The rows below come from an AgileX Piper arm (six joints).
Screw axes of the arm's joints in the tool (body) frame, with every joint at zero. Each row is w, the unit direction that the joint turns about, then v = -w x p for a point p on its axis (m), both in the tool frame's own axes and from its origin. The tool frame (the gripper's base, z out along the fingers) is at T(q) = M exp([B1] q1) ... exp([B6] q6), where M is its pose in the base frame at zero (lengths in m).
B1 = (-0.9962, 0, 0.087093, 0.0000, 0.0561, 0.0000)
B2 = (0, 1, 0, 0.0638, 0.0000, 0.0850)
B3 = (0, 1, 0, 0.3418, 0.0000, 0.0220)
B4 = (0, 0, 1, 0.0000, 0.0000, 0.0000)
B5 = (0, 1, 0, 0.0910, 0.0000, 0.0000)
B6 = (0, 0, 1, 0.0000, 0.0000, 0.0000)
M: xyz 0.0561 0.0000 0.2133 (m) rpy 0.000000 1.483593 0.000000 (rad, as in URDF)
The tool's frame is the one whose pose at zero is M.
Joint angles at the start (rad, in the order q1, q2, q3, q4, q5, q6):
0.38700, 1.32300, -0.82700, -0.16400, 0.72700, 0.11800
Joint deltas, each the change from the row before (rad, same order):
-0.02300, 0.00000, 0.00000, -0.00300, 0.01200, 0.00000
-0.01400, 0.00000, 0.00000, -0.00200, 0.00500, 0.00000
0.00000, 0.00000, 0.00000, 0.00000, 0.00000, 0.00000
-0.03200, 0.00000, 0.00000, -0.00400, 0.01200, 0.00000
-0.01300, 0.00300, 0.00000, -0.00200, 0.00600, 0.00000
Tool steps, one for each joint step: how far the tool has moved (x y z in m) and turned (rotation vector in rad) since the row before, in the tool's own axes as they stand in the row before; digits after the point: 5 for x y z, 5 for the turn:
0.00136, -0.00591, 0.00048, 0.01310, 0.01403, 0.01849
0.00061, -0.00358, 0.00031, 0.00773, 0.00628, 0.01118
0.00000, 0.00000, 0.00000, 0.00000, 0.00000, 0.00000
0.00153, -0.00812, 0.00069, 0.01712, 0.01508, 0.02610
0.00066, -0.00324, 0.00111, 0.00721, 0.01024, 0.01003

